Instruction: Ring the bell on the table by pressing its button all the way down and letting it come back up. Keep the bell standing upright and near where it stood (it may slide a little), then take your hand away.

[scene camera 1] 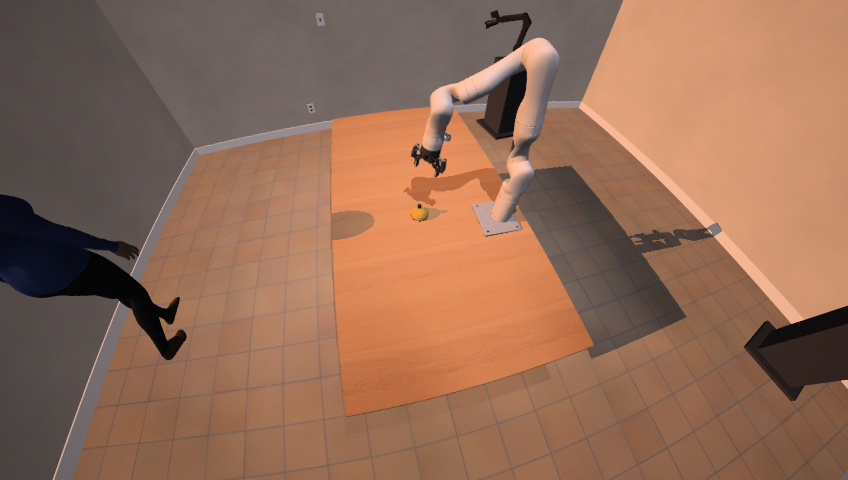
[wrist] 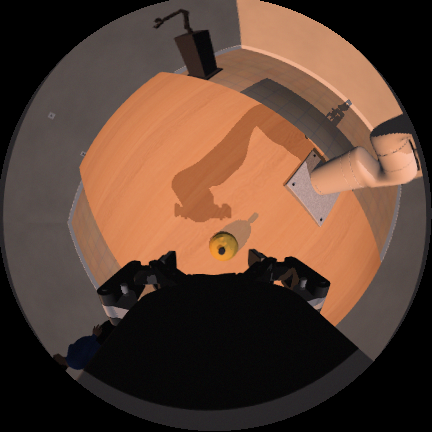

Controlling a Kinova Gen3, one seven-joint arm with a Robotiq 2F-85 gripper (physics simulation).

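Where they show: gripper, fingertip midpoint: (scene camera 1: 425,171) (wrist: 211,258); arm's base at its link origin: (scene camera 1: 500,214) (wrist: 320,180).
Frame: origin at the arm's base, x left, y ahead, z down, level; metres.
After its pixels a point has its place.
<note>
A yellow domed bell (scene camera 1: 419,214) @(z -0.019, x -0.127, y 0.360 m) (wrist: 223,245) @(z -0.029, x -0.156, y 0.338 m) stands upright on the wooden table (scene camera 1: 452,309) @(z 0.017, x 0.325, y 0.413 m) (wrist: 135,145) @(z 0.016, x -0.688, y 0.241 m). Its small dark button (scene camera 1: 419,206) @(z -0.047, x -0.150, y 0.351 m) (wrist: 222,250) @(z -0.050, x -0.152, y 0.346 m) sticks up at the top. My gripper (scene camera 1: 426,168) @(z -0.224, x -0.169, y 0.315 m) (wrist: 211,258) @(z -0.224, x -0.169, y 0.315 m) is open and empty, its two fingers wide apart. It hangs above the table, higher than the bell and apart from it. In the wrist view the bell shows between and a little beyond the two fingertips, somewhat nearer the right one.
The arm's grey base plate (scene camera 1: 483,224) @(z 0.000, x 0.022, y 0.106 m) (wrist: 303,192) @(z -0.005, x -0.040, y 0.080 m) is bolted to the table, to the right of the bell. A dark pedestal (scene camera 1: 501,107) (wrist: 198,52) with a small arm stands behind the table. A person (scene camera 1: 35,261) (wrist: 82,351) is at the left, off the table.
</note>
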